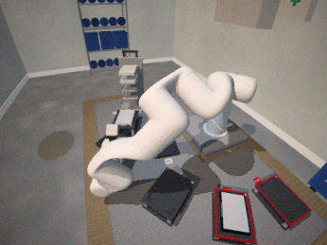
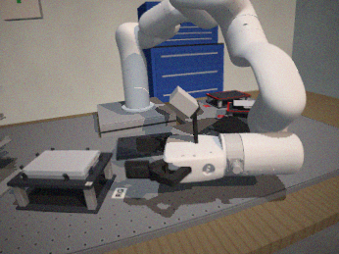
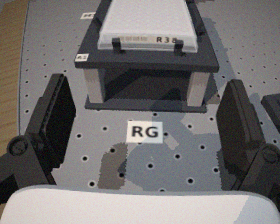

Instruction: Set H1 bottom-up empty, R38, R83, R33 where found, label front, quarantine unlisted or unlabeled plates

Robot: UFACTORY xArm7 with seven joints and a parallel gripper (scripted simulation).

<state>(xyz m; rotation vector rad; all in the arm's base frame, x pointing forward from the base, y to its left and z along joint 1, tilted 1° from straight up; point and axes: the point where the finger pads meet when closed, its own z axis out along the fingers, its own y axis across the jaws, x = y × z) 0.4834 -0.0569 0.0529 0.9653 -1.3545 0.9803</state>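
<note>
Now: the white well plate 140 mm to the right of my hand, 50 mm behind it and 20 mm below it. The rest, counted from my hand: deck label H1: 300 mm to the right, 80 mm below, 10 mm ahead; then raised regrip nest RG: 140 mm to the right, 50 mm behind, 30 mm below; then RG label: 80 mm below, 40 mm to the right, 10 mm behind.
</note>
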